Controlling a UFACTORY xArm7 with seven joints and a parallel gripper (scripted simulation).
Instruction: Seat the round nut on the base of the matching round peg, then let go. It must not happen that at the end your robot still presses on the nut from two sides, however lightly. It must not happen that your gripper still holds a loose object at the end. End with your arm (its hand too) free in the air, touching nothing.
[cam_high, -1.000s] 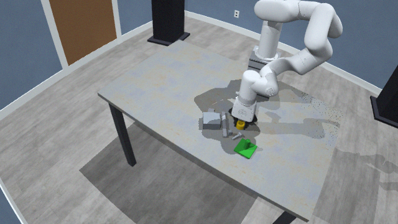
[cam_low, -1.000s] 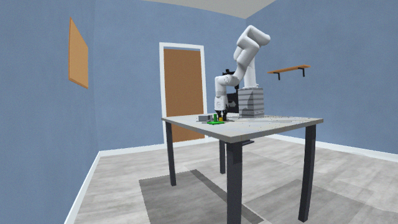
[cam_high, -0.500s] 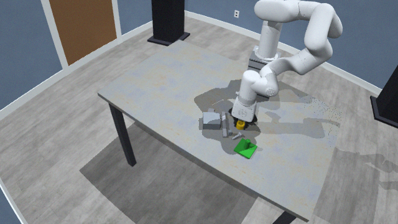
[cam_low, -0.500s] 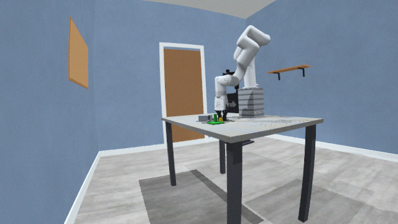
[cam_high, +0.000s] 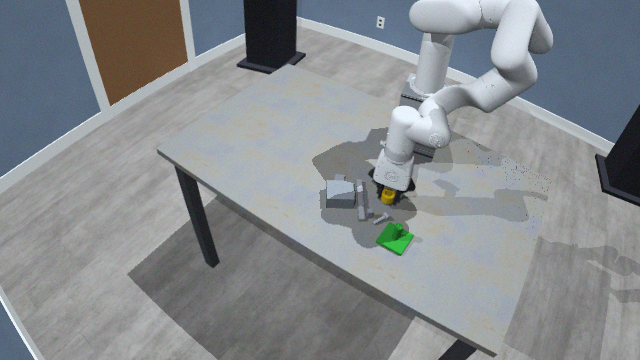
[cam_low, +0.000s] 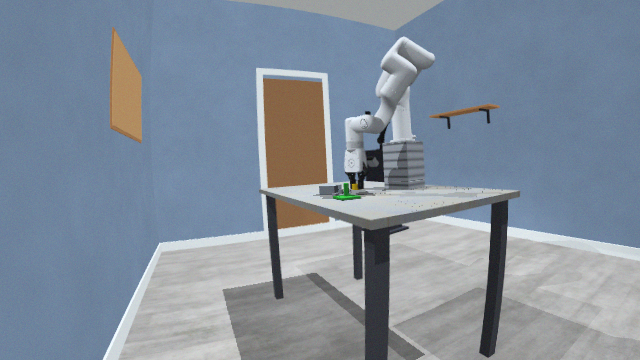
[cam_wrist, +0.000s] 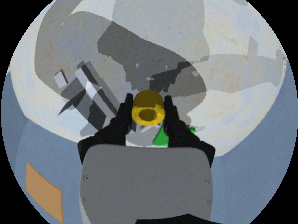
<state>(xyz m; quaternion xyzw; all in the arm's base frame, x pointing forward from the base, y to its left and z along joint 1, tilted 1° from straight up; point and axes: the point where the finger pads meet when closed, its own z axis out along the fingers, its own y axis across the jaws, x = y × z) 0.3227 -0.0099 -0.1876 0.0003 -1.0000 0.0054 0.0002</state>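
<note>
Now: hand 70 mm short of the bolt, 40 mm above it and 10 mm to the right of it. Round my hand: long grey bar (70 mm to the right, 40 mm below, 20 mm ahead); grey block (130 mm to the right, 40 mm ahead, 20 mm below).
</note>
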